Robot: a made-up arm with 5 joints. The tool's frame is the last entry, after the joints. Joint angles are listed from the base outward.
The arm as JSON. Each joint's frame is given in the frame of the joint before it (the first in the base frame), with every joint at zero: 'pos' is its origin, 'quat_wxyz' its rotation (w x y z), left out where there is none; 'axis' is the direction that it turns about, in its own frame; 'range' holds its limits. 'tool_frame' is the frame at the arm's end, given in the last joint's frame.
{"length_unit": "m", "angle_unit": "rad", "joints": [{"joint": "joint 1", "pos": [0.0, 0.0, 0.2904], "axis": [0.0, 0.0, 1.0], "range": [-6.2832, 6.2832]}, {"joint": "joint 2", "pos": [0.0, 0.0, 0.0], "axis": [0.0, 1.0, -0.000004], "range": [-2.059, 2.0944]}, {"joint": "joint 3", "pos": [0.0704, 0.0, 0.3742], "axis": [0.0, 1.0, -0.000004], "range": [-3.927, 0.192]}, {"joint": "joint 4", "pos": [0.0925, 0.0, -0.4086], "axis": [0.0, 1.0, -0.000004], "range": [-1.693, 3.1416]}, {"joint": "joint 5", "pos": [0.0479, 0.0, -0.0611], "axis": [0.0, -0.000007, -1.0], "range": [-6.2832, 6.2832]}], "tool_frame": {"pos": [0.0, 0.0, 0.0], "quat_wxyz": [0.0, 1.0, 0.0, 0.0]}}
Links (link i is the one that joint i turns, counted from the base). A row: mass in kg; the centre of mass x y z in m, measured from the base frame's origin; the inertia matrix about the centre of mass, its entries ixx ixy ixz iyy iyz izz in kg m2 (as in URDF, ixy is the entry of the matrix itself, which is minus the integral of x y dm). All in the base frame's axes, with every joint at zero. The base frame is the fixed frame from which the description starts. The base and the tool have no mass.
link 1: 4.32; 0.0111 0.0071 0.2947; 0.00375 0 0 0.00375 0 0.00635
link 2: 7.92; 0.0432 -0.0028 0.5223; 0.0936 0 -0.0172 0.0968 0 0.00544
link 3: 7.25; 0.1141 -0.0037 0.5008; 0.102 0 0.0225 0.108 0 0.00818
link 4: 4.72; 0.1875 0.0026 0.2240; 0.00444 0 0.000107 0.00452 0 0.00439
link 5: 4.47; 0.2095 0.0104 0.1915; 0.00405 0 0 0.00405 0 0.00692
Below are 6 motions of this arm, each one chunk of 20 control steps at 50 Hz.
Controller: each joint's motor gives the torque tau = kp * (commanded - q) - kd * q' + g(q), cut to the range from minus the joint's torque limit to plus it. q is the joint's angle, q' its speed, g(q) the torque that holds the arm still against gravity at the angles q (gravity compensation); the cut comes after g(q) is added. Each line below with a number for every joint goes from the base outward.
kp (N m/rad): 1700 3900 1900 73 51
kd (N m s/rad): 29 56 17 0.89 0.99
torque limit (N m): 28 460 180 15 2.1
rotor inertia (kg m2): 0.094 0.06 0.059 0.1 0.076
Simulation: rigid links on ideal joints. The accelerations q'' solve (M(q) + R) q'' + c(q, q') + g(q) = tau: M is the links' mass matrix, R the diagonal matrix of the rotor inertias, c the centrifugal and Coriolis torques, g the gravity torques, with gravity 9.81 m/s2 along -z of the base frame. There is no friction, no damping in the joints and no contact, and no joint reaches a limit. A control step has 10 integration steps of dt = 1/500 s. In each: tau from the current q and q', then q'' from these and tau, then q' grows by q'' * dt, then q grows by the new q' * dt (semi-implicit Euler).
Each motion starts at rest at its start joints. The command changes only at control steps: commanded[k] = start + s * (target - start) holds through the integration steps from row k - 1 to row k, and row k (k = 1, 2, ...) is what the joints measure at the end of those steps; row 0 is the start. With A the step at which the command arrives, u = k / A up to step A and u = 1 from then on. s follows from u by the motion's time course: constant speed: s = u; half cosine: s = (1 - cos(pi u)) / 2; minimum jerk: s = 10 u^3 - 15 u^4 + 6 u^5; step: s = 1 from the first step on.
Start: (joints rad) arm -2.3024 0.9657 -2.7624 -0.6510 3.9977
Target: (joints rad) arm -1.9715 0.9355 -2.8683 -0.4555 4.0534
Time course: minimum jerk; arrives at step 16
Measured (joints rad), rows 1 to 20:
1: -2.3024 0.9657 -2.7625 -0.6509 3.9977
2: -2.3020 0.9660 -2.7633 -0.6501 3.9978
3: -2.3008 0.9665 -2.7653 -0.6475 3.9980
4: -2.2981 0.9670 -2.7691 -0.6412 3.9989
5: -2.2939 0.9674 -2.7749 -0.6295 4.0009
6: -2.2881 0.9670 -2.7828 -0.6111 4.0045
7: -2.2808 0.9656 -2.7929 -0.5856 4.0100
8: -2.2720 0.9628 -2.8048 -0.5541 4.0172
9: -2.2615 0.9586 -2.8180 -0.5191 4.0255
10: -2.2493 0.9531 -2.8318 -0.4842 4.0343
11: -2.2354 0.9467 -2.8455 -0.4537 4.0426
12: -2.2197 0.9397 -2.8581 -0.4316 4.0495
13: -2.2022 0.9329 -2.8688 -0.4212 4.0544
14: -2.1827 0.9268 -2.8769 -0.4234 4.0568
15: -2.1614 0.9222 -2.8822 -0.4371 4.0568
16: -2.1381 0.9194 -2.8848 -0.4589 4.0548
17: -2.1130 0.9187 -2.8851 -0.4832 4.0516
18: -2.0862 0.9201 -2.8834 -0.5041 4.0480
19: -2.0577 0.9232 -2.8801 -0.5164 4.0451
20: -2.0278 0.9273 -2.8757 -0.5170 4.0435

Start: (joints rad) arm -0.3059 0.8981 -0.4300 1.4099 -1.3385
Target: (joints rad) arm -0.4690 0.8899 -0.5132 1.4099 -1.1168
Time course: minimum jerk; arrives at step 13
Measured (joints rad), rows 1 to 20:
1: -0.3060 0.8981 -0.4301 1.4100 -1.3384
2: -0.3072 0.8982 -0.4306 1.4105 -1.3373
3: -0.3111 0.8982 -0.4325 1.4122 -1.3336
4: -0.3199 0.8983 -0.4369 1.4157 -1.3248
5: -0.3345 0.8981 -0.4447 1.4209 -1.3087
6: -0.3547 0.8973 -0.4564 1.4267 -1.2842
7: -0.3799 0.8959 -0.4712 1.4311 -1.2518
8: -0.4080 0.8939 -0.4878 1.4318 -1.2134
9: -0.4355 0.8914 -0.5040 1.4270 -1.1731
10: -0.4589 0.8889 -0.5175 1.4164 -1.1354
11: -0.4760 0.8868 -0.5264 1.4010 -1.1049
12: -0.4865 0.8856 -0.5300 1.3838 -1.0843
13: -0.4905 0.8856 -0.5284 1.3688 -1.0738
14: -0.4879 0.8868 -0.5233 1.3599 -1.0732
15: -0.4801 0.8888 -0.5167 1.3603 -1.0821
16: -0.4707 0.8910 -0.5107 1.3706 -1.0965
17: -0.4635 0.8924 -0.5066 1.3889 -1.1119
18: -0.4602 0.8929 -0.5049 1.4113 -1.1246
19: -0.4609 0.8923 -0.5056 1.4327 -1.1324
20: -0.4641 0.8911 -0.5080 1.4487 -1.1350

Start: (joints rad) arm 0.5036 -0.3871 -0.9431 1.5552 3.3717
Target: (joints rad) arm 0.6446 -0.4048 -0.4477 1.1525 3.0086
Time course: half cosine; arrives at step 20
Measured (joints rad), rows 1 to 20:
1: 0.5038 -0.3874 -0.9423 1.5541 3.3714
2: 0.5047 -0.3888 -0.9385 1.5489 3.3700
3: 0.5071 -0.3914 -0.9290 1.5368 3.3661
4: 0.5114 -0.3949 -0.9125 1.5168 3.3584
5: 0.5180 -0.3980 -0.8887 1.4899 3.3458
6: 0.5265 -0.3996 -0.8582 1.4580 3.3278
7: 0.5365 -0.3993 -0.8221 1.4230 3.3042
8: 0.5476 -0.3975 -0.7815 1.3868 3.2755
9: 0.5592 -0.3951 -0.7378 1.3513 3.2428
10: 0.5710 -0.3930 -0.6928 1.3187 3.2078
11: 0.5827 -0.3919 -0.6483 1.2911 3.1722
12: 0.5941 -0.3922 -0.6061 1.2698 3.1378
13: 0.6049 -0.3938 -0.5676 1.2547 3.1061
14: 0.6148 -0.3960 -0.5335 1.2442 3.0782
15: 0.6236 -0.3984 -0.5042 1.2359 3.0546
16: 0.6312 -0.4003 -0.4796 1.2273 3.0353
17: 0.6374 -0.4016 -0.4596 1.2167 3.0201
18: 0.6420 -0.4022 -0.4444 1.2043 3.0088
19: 0.6451 -0.4022 -0.4345 1.1917 3.0011
20: 0.6464 -0.4019 -0.4305 1.1814 2.9970

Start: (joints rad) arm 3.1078 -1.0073 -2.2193 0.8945 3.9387
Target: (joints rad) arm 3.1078 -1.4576 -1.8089 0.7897 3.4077
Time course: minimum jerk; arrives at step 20
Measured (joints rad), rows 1 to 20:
1: 3.1078 -1.0076 -2.2188 0.8943 3.9386
2: 3.1078 -1.0094 -2.2154 0.8930 3.9378
3: 3.1078 -1.0145 -2.2060 0.8900 3.9350
4: 3.1078 -1.0241 -2.1895 0.8863 3.9282
5: 3.1078 -1.0391 -2.1658 0.8836 3.9152
6: 3.1078 -1.0599 -2.1359 0.8835 3.8947
7: 3.1079 -1.0869 -2.1012 0.8868 3.8661
8: 3.1079 -1.1199 -2.0636 0.8928 3.8292
9: 3.1079 -1.1583 -2.0251 0.8995 3.7842
10: 3.1080 -1.2011 -1.9877 0.9041 3.7318
11: 3.1080 -1.2469 -1.9530 0.9032 3.6732
12: 3.1081 -1.2938 -1.9227 0.8940 3.6111
13: 3.1081 -1.3397 -1.8974 0.8748 3.5499
14: 3.1081 -1.3824 -1.8778 0.8456 3.4936
15: 3.1080 -1.4200 -1.8637 0.8079 3.4458
16: 3.1079 -1.4507 -1.8547 0.7652 3.4082
17: 3.1078 -1.4735 -1.8501 0.7218 3.3814
18: 3.1077 -1.4878 -1.8486 0.6827 3.3650
19: 3.1075 -1.4941 -1.8486 0.6526 3.3584
20: 3.1073 -1.4939 -1.8479 0.6353 3.3613

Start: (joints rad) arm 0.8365 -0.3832 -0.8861 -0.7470 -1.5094
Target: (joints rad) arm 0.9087 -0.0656 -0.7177 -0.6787 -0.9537
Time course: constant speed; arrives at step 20
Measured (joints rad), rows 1 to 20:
1: 0.8372 -0.3799 -0.8868 -0.7523 -1.5062
2: 0.8393 -0.3703 -0.8872 -0.7670 -1.4956
3: 0.8428 -0.3552 -0.8844 -0.7877 -1.4761
4: 0.8473 -0.3368 -0.8758 -0.8064 -1.4477
5: 0.8522 -0.3167 -0.8616 -0.8152 -1.4116
6: 0.8570 -0.2961 -0.8440 -0.8086 -1.3709
7: 0.8613 -0.2755 -0.8262 -0.7853 -1.3293
8: 0.8652 -0.2553 -0.8108 -0.7479 -1.2900
9: 0.8687 -0.2363 -0.7988 -0.7027 -1.2551
10: 0.8719 -0.2189 -0.7902 -0.6582 -1.2253
11: 0.8752 -0.2031 -0.7836 -0.6236 -1.2000
12: 0.8784 -0.1887 -0.7779 -0.6057 -1.1778
13: 0.8818 -0.1749 -0.7722 -0.6074 -1.1568
14: 0.8854 -0.1611 -0.7662 -0.6269 -1.1351
15: 0.8890 -0.1470 -0.7597 -0.6584 -1.1116
16: 0.8928 -0.1324 -0.7528 -0.6936 -1.0857
17: 0.8965 -0.1176 -0.7456 -0.7244 -1.0572
18: 0.9003 -0.1026 -0.7381 -0.7448 -1.0270
19: 0.9040 -0.0873 -0.7301 -0.7513 -0.9957
20: 0.9077 -0.0715 -0.7219 -0.7440 -0.9643

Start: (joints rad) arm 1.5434 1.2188 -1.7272 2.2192 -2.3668
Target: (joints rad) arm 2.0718 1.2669 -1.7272 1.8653 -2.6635
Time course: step
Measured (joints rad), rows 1 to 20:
1: 1.5445 1.2293 -1.7409 2.2029 -2.3717
2: 1.5475 1.2441 -1.7527 2.1380 -2.3861
3: 1.5524 1.2534 -1.7463 2.0225 -2.4109
4: 1.5594 1.2608 -1.7309 1.8874 -2.4473
5: 1.5683 1.2706 -1.7189 1.7664 -2.4962
6: 1.5793 1.2811 -1.7130 1.6790 -2.5587
7: 1.5923 1.2885 -1.7098 1.6257 -2.6307
8: 1.6073 1.2910 -1.7083 1.6066 -2.6994
9: 1.6242 1.2893 -1.7099 1.6232 -2.7624
10: 1.6431 1.2848 -1.7151 1.6756 -2.8195
11: 1.6637 1.2781 -1.7223 1.7564 -2.8705
12: 1.6863 1.2700 -1.7287 1.8460 -2.9146
13: 1.7107 1.2619 -1.7336 1.9267 -2.9507
14: 1.7369 1.2555 -1.7375 1.9859 -2.9778
15: 1.7650 1.2515 -1.7406 2.0160 -2.9954
16: 1.7949 1.2501 -1.7422 2.0149 -3.0029
17: 1.8267 1.2510 -1.7419 1.9860 -3.0007
18: 1.8604 1.2539 -1.7399 1.9373 -2.9890
19: 1.8960 1.2583 -1.7367 1.8795 -2.9685
20: 1.9337 1.2636 -1.7332 1.8237 -2.9399

